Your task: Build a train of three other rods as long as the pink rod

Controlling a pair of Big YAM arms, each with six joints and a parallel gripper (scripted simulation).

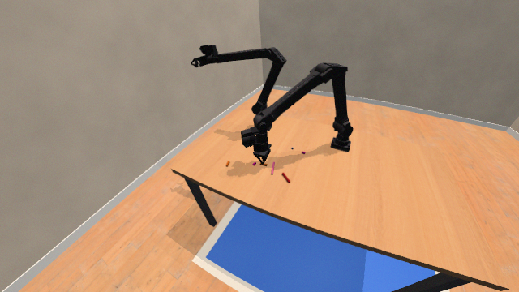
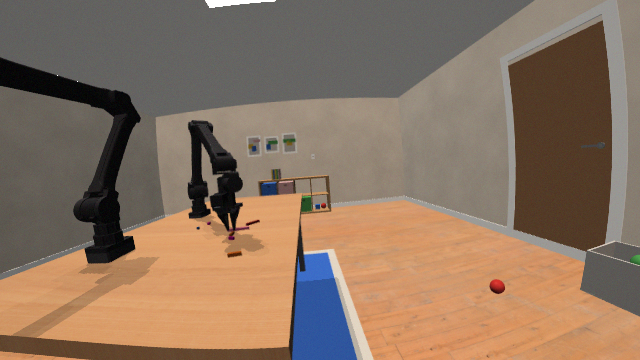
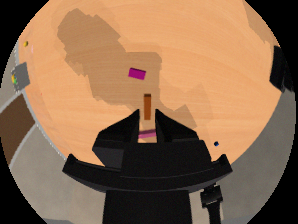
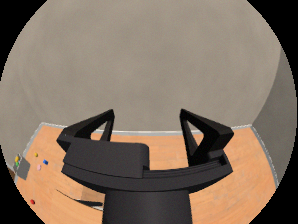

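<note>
The pink rod is 6 cm to the left of my left hand and 2 cm below it. From my left hand the other things lie so: tiny blue rod: 21 cm behind, 10 cm to the left, 2 cm below; then red rod: 15 cm to the left, 4 cm ahead, 2 cm below.
</note>
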